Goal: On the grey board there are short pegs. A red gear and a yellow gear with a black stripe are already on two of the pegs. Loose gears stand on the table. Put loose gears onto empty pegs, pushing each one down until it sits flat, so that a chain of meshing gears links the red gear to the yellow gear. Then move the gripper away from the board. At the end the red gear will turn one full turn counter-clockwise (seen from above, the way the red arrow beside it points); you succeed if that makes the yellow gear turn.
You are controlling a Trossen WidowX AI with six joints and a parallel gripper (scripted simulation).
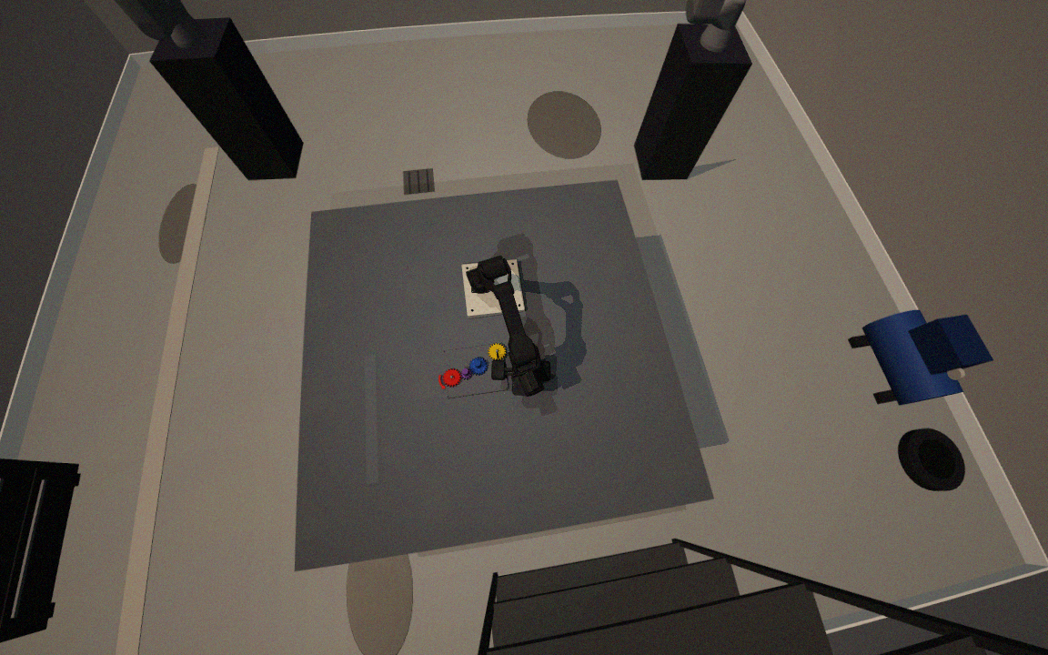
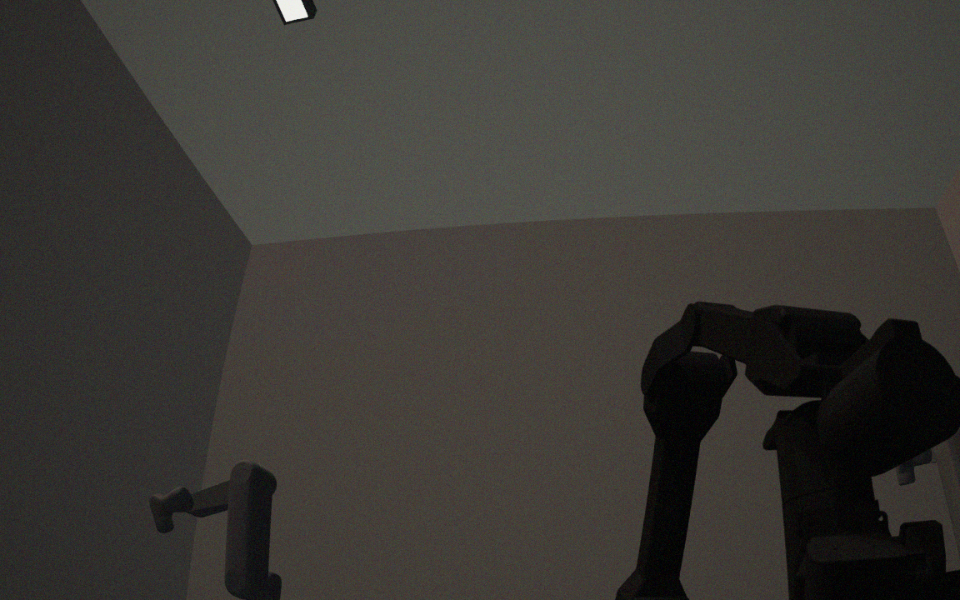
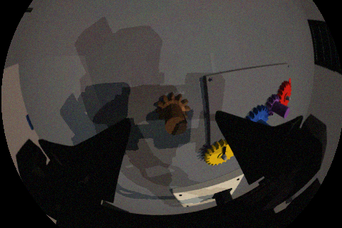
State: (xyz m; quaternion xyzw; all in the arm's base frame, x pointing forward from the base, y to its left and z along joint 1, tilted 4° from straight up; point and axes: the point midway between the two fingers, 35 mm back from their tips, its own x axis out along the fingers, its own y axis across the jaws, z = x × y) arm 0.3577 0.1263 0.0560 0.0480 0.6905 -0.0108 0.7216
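The blue gear is 140 mm to the right of my gripper tip, 50 mm behind it and 10 mm below it. Round my gripper tip: brown gear: 10 mm below; then yellow gear: 100 mm behind, 80 mm to the right, 10 mm below; then purple gear: 180 mm to the right, 30 mm behind, 10 mm below.
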